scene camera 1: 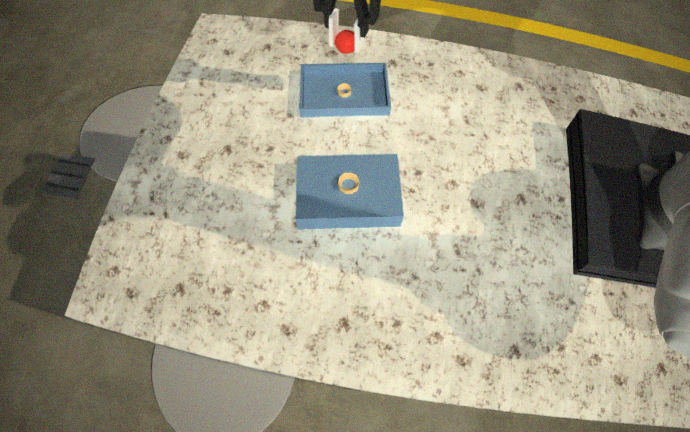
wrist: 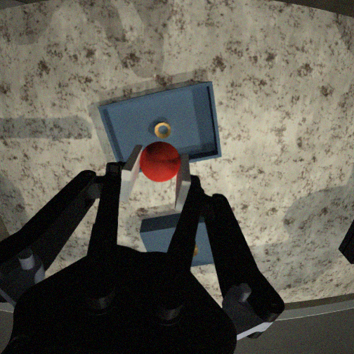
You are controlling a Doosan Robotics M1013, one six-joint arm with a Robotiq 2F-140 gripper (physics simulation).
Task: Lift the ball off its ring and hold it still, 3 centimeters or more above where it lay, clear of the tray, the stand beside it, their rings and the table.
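Frame: origin at the arm's base, x ahead, y left, z up, level; millimetres.
Where they show: gripper, between the fingertips: (scene camera 1: 346, 44); arm's base, origin of its link: (scene camera 1: 674, 214).
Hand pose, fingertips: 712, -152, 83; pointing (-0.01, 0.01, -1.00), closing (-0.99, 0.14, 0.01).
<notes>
Each offset is from my fingertips to the centre of the thing, as dx, dy, dz. "*": to the spot under its first point. Level surfaces: height alone.
The red ball {+0, -2, +6} (scene camera 1: 345, 42) (wrist: 160, 162) is between the two pale fingertips of my gripper (scene camera 1: 344, 38) (wrist: 159, 161), which is shut on it. Ball and gripper are up in the air, well above the blue tray {+5, -4, -137} (scene camera 1: 345, 111) (wrist: 217, 120). The tray's orange ring {* +6, -9, -148} (scene camera 1: 344, 90) (wrist: 162, 130) is bare and stands on the tray floor. The blue stand (scene camera 1: 376, 198) (wrist: 165, 242) beside the tray carries another orange ring {* -63, +240, -104} (scene camera 1: 348, 183), also bare; in the wrist view my fingers partly hide the stand and its ring.
The speckled table {dz -151} (scene camera 1: 229, 274) (wrist: 280, 100) lies under the tray and stand. A black box-like base (scene camera 1: 605, 193) stands at the right in the scene view, with part of the grey arm over it. Its dark edge shows at the right of the wrist view.
</notes>
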